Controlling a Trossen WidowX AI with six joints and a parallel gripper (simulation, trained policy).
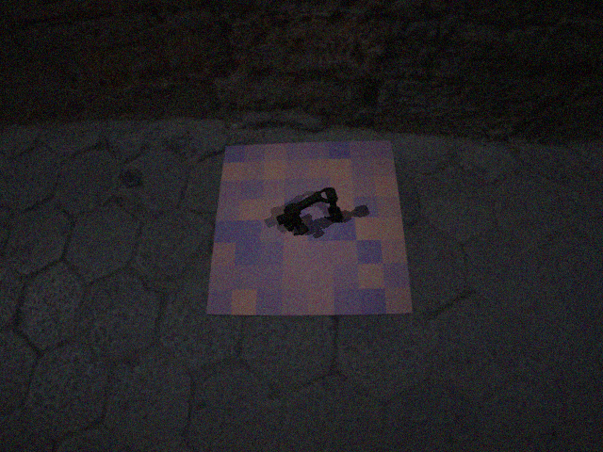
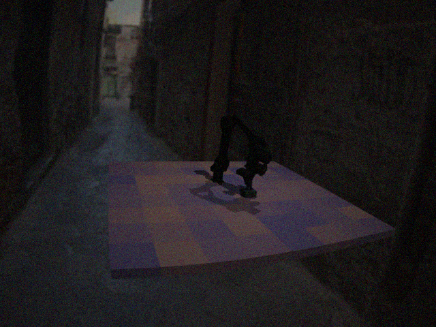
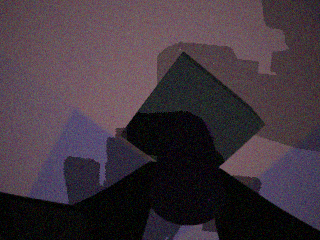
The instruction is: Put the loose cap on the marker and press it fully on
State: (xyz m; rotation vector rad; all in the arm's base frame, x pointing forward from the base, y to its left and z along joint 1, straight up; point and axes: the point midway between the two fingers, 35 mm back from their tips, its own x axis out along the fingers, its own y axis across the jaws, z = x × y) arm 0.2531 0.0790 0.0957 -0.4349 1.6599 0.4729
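Now: the purple cap 10 mm ahead of my gripper tip. Round my gripper tip: holder block (10 mm ahead, 10 mm to the left, 50 mm below).
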